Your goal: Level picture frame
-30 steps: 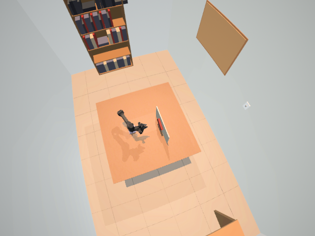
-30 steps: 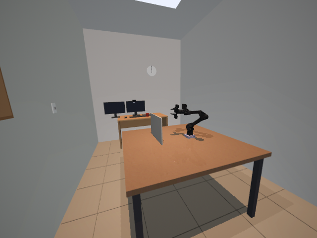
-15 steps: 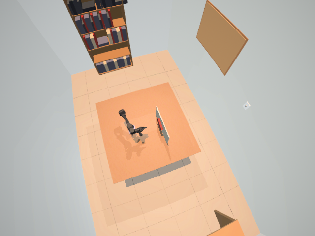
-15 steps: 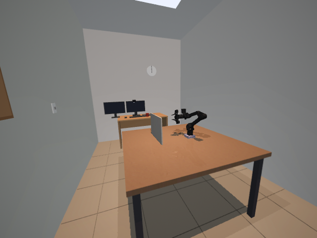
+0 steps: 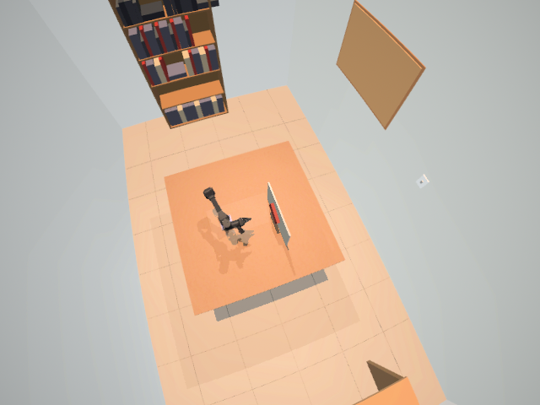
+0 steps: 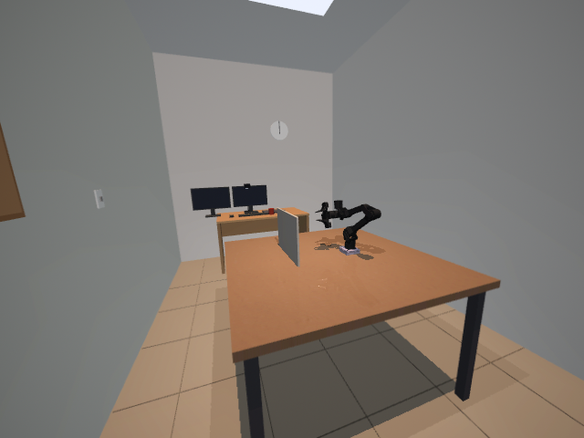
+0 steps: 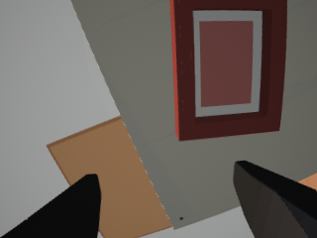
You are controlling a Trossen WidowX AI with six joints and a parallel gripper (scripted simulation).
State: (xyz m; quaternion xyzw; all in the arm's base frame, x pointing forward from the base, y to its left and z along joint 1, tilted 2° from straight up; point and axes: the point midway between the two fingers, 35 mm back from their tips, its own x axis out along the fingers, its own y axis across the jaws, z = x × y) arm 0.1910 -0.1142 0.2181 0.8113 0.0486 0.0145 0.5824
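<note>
My gripper tip is 20 cm short of the red picture frame, 3 cm to the right of it and 9 cm above it. Also, from my gripper tip: grey wall panel 21 cm ahead, 2 cm to the left, 10 cm below.
</note>
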